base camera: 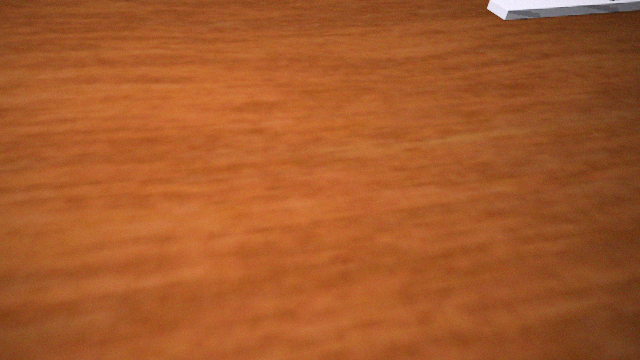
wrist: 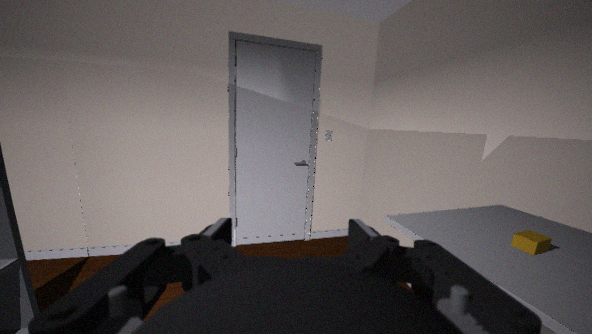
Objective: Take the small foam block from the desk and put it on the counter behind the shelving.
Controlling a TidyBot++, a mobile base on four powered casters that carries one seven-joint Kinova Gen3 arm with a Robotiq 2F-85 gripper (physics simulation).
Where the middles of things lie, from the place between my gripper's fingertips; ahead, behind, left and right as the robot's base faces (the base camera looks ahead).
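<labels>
The yellow foam block (wrist: 528, 241) is what I see, and it is well ahead of my hand, well to the right of my hand and well below my hand.
</labels>
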